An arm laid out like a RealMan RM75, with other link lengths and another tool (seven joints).
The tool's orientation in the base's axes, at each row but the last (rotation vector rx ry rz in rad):
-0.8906 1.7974 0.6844
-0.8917 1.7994 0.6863
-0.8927 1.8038 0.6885
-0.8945 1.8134 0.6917
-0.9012 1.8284 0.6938
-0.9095 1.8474 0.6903
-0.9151 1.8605 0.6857
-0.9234 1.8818 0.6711
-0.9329 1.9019 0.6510
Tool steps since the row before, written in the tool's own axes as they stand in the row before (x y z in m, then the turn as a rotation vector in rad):
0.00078 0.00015 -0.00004 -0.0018 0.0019 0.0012
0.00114 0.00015 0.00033 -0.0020 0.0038 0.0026
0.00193 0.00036 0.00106 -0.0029 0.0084 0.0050
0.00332 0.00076 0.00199 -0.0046 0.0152 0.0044
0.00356 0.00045 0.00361 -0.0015 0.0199 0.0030
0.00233 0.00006 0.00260 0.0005 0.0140 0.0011
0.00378 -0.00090 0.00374 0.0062 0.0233 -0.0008
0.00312 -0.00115 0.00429 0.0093 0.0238 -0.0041
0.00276 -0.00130 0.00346 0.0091 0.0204 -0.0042
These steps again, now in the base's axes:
-0.00034 -0.00015 -0.00070 -0.0005 0.0025 0.0013
-0.00024 0.00004 -0.00117 -0.0013 0.0047 0.0011
-0.00025 0.00051 -0.00216 -0.0036 0.0095 0.0014
-0.00050 0.00107 -0.00376 -0.0090 0.0133 0.0036
0.00044 0.00204 -0.00464 -0.0144 0.0140 0.0017
0.00056 0.00134 -0.00317 -0.0111 0.0086 0.0002
0.00144 0.00119 -0.00506 -0.0213 0.0107 -0.0034
0.00206 0.00156 -0.00477 -0.0243 0.0075 -0.0047
0.00187 0.00086 -0.00413 -0.0215 0.0056 -0.0047

